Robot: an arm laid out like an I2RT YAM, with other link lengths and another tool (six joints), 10 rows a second.
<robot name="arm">
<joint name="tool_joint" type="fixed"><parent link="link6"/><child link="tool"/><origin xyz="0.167 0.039 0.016" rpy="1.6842 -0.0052 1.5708"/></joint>
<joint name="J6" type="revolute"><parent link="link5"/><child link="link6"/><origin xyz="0.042 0 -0.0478"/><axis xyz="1 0 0"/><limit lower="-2.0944" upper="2.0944"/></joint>
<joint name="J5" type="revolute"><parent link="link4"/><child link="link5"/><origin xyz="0.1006 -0.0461 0.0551"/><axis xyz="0 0 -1"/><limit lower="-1.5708" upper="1.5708"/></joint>
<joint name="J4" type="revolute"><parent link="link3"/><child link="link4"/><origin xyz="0.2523 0.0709 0.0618"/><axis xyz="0 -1 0"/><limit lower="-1.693" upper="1.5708"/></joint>
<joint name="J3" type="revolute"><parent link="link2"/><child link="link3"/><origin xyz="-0.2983 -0.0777 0"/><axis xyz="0 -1 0"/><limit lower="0" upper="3.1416"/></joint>
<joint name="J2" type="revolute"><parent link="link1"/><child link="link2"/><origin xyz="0.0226 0.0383 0.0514"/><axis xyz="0 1 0"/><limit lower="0" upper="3.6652"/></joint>
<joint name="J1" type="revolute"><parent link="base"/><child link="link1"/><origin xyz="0 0 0.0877"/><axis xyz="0 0 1"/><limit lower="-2.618" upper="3.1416"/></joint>
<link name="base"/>
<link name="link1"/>
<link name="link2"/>
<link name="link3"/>
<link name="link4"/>
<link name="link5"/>
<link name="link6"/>
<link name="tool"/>
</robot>
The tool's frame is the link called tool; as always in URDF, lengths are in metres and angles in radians.
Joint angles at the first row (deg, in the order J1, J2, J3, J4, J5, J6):
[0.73 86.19 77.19 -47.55 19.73 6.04]
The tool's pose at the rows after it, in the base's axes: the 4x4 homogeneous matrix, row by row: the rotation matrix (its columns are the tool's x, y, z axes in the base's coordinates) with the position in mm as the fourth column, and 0 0 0 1 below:
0.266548, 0.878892, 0.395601, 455.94; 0.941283, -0.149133, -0.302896, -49.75; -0.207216, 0.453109, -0.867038, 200.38; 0, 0, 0, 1
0.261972, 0.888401, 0.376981, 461.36; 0.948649, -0.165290, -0.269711, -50.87; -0.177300, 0.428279, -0.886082, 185.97; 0, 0, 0, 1
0.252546, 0.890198, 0.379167, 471.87; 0.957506, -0.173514, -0.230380, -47.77; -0.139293, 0.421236, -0.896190, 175.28; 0, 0, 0, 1
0.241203, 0.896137, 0.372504, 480.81; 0.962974, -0.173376, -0.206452, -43.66; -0.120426, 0.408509, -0.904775, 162.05; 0, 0, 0, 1
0.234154, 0.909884, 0.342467, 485.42; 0.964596, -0.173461, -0.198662, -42.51; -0.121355, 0.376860, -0.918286, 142.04; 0, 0, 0, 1
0.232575, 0.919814, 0.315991, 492.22; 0.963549, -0.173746, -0.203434, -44.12; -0.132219, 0.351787, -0.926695, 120.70; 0, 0, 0, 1
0.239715, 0.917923, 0.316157, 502.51; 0.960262, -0.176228, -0.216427, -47.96; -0.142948, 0.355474, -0.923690, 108.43; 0, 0, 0, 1
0.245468, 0.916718, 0.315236, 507.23; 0.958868, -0.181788, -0.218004, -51.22; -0.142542, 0.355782, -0.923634, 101.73; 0, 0, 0, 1
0.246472, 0.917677, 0.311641, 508.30; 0.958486, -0.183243, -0.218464, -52.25; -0.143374, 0.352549, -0.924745, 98.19; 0, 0, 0, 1
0.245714, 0.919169, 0.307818, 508.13; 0.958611, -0.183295, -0.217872, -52.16; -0.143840, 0.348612, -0.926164, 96.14; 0, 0, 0, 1
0.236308, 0.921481, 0.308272, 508.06; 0.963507, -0.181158, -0.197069, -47.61; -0.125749, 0.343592, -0.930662, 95.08; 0, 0, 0, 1
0.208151, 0.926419, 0.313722, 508.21; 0.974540, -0.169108, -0.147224, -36.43; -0.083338, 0.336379, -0.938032, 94.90; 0, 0, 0, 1
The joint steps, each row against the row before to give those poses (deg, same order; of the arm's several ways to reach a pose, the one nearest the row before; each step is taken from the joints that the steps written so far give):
[-1.38 1.69 0.00 -0.28 -1.53 -0.02]
[-1.26 2.12 0.00 0.85 -2.50 -0.02]
[-0.77 2.09 0.00 1.99 -2.64 0.00]
[-0.08 2.30 0.00 1.66 -1.42 0.02]
[0.00 2.80 0.00 0.85 -0.37 0.00]
[0.00 3.17 0.00 1.58 0.35 -0.04]
[-0.07 2.31 0.00 2.44 0.74 0.02]
[-0.35 1.20 0.00 1.23 -0.02 0.00]
[-0.11 0.53 0.00 0.32 0.00 -0.02]
[0.00 0.24 0.00 0.00 -0.02 0.00]
[0.00 0.09 0.00 -0.06 -1.23 -0.02]
[0.00 0.00 0.00 -0.04 -2.97 -0.44]

